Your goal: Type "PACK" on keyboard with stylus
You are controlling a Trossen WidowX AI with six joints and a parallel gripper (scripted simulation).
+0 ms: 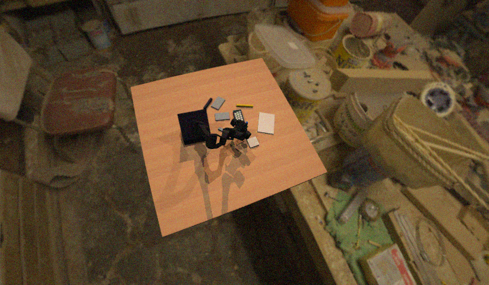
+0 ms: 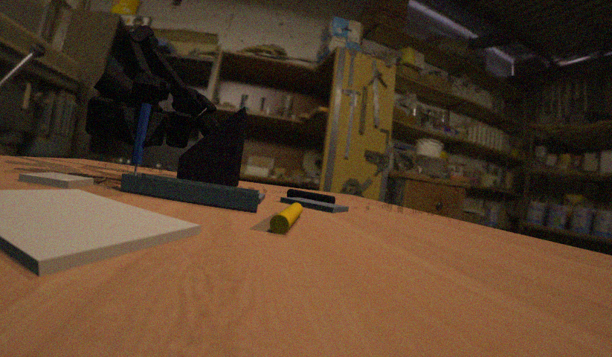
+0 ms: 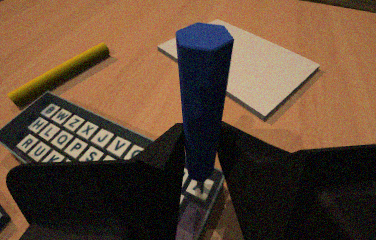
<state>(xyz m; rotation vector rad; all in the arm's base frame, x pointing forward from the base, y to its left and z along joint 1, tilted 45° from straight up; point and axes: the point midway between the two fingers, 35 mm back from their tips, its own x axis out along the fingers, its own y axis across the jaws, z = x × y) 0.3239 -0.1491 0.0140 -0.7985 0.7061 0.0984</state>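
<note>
Right now my gripper tip is 60 mm above the key and 10 mm past it. From my gripper tip the other things lie so: blue stylus: 20 mm below, 10 mm behind; white slab: 190 mm ahead, 70 mm below; small white tile: 120 mm to the right, 70 mm below, 10 mm ahead.
</note>
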